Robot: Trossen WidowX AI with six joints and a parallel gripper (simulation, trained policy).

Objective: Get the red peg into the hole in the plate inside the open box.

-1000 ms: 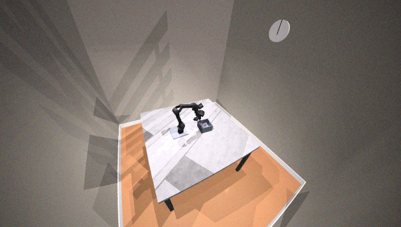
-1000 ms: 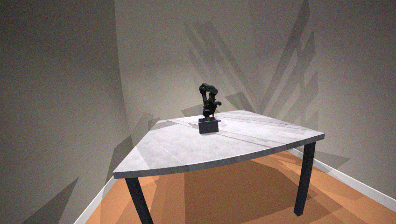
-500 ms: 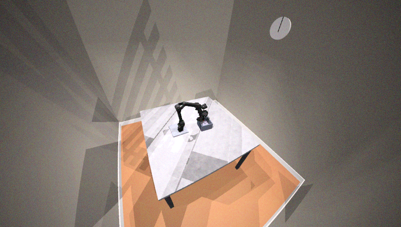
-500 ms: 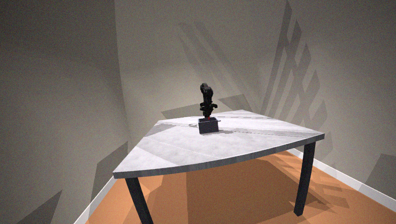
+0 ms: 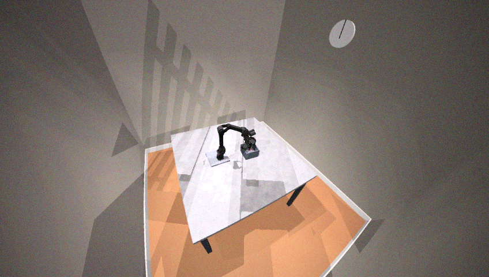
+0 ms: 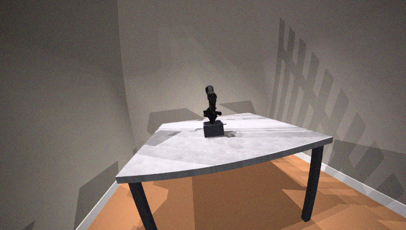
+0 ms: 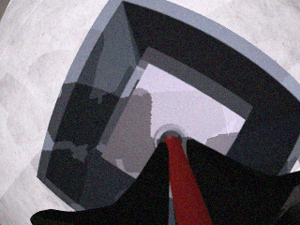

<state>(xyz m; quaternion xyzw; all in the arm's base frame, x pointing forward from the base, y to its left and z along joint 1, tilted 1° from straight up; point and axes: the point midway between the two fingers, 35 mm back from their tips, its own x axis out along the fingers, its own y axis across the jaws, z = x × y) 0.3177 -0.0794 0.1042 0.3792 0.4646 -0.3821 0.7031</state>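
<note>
Now: gripper tip 10 mm past the red peg, 10 mm to the right of it and 10 mm below it. Round my gripper tip: light plate (40 mm below); then dark box (60 mm below).
</note>
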